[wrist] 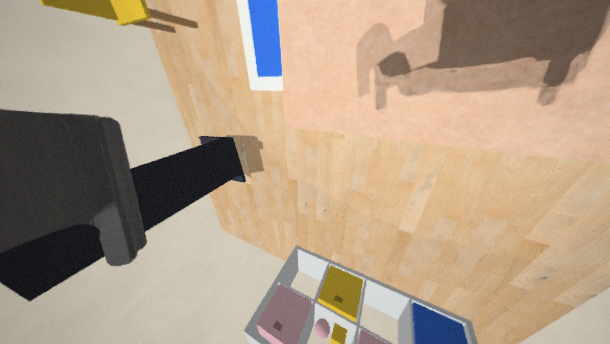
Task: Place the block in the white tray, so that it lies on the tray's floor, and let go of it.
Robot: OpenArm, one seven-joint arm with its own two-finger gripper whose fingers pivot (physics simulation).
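Neither the block nor the white tray can be made out in the wrist view. A dark grey piece of my gripper hangs at the left side, with a lighter grey rounded end; its fingertips cannot be made out clearly. The gripper is open, and no block shows against the visible piece. My arm and gripper cast a broad dark shadow on the pink surface at the upper right.
A blue panel with a white border shows at the top, beside the pink surface. Wooden flooring lies lower. A black post stands at the left. A compartment shelf with coloured boxes is at the bottom. A yellow object is at the upper left.
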